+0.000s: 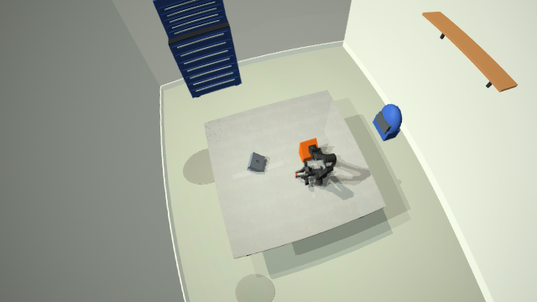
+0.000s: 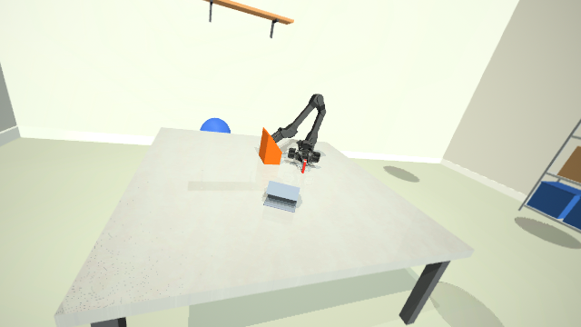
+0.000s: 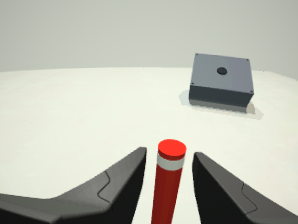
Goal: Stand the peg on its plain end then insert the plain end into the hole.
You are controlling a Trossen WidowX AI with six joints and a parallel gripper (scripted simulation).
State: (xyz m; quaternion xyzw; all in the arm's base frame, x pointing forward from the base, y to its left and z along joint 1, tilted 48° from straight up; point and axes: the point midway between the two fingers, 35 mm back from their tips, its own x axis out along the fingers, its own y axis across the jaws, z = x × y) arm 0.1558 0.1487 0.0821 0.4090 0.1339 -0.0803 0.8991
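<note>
The red peg lies 10 mm below my gripper tip and 10 mm behind it. Also, from my gripper tip: grey sloped panel 280 mm ahead, 200 mm to the right, 20 mm below.
</note>
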